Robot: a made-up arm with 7 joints.
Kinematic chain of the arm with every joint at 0, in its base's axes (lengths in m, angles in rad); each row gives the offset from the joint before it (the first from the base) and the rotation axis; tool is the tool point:
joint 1: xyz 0 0 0.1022 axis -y
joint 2: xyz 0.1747 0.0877 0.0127 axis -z
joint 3: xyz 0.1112 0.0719 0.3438 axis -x
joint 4: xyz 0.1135 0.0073 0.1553 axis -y
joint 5: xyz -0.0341 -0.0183 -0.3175 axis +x
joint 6: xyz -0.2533 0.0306 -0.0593 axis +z
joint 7: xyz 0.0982 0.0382 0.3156 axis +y
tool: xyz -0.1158 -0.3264 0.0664
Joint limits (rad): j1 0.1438..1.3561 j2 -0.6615..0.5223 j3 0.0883..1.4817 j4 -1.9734..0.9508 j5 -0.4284..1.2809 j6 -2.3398..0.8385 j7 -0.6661..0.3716
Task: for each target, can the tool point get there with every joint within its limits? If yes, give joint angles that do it. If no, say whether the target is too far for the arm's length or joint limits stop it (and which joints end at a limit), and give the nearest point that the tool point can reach.
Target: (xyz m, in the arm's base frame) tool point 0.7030 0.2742 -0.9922
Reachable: no: joint limits stop it (at a limit: joint 1, joint 4, joint 5, joint 6, joint 7) | nearest point 0.3554 0.1739 0.0416 | short by 1.095 m
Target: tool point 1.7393 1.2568 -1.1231
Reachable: no: too far | nearest point 0.7850 0.6245 0.2931 | short by 1.821 m
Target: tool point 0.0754 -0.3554 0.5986
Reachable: yes | joints 0.7575 0.0212 0.6276 0.5508 1.1241 0.2236 -0.2535
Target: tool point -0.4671 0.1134 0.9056
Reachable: yes | joints 0.4522 -0.1120 0.7846 -1.0380 0.9231 -0.5463 0.2129
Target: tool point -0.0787 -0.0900 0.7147
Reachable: yes | joints 0.2461 -0.3294 1.0928 0.2359 0.3516 -0.3644 -0.2899
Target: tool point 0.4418 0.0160 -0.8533
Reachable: no: joint limits stop it (at a limit: joint 1, joint 2, joint 4, joint 5, joint 6, joint 7) | nearest point 0.3161 0.0685 0.0307 | short by 0.894 m
